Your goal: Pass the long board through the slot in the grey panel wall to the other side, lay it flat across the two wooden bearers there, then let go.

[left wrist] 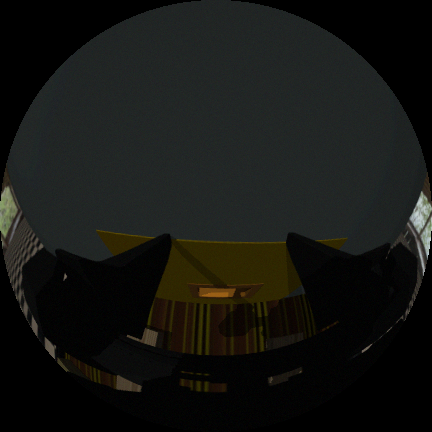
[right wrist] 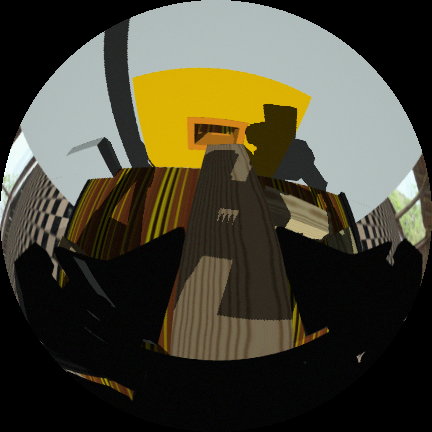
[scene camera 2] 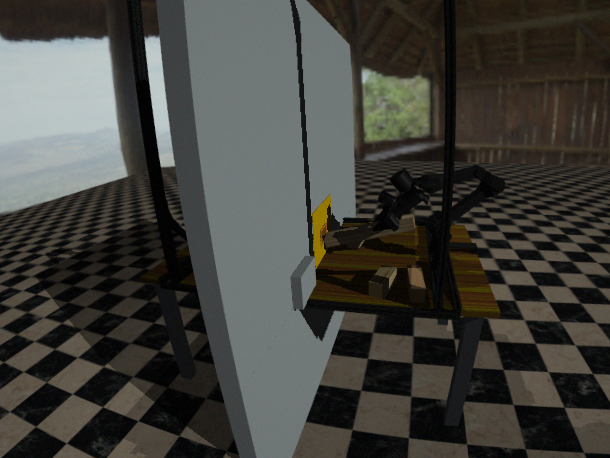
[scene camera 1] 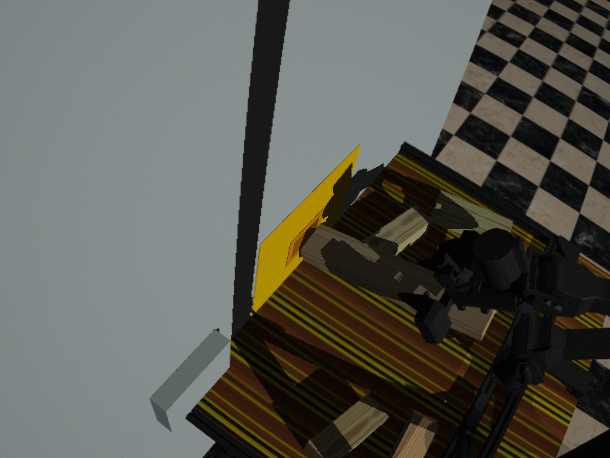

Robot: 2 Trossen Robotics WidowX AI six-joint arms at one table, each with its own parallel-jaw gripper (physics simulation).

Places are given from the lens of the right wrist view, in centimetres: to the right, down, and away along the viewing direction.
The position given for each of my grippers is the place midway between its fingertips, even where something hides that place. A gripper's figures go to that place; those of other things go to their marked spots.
my right gripper (right wrist: 230,232): 1, 1, 10
slot (right wrist: 196,139): -4, -14, 24
grey panel wall (right wrist: 312,120): 17, -16, 15
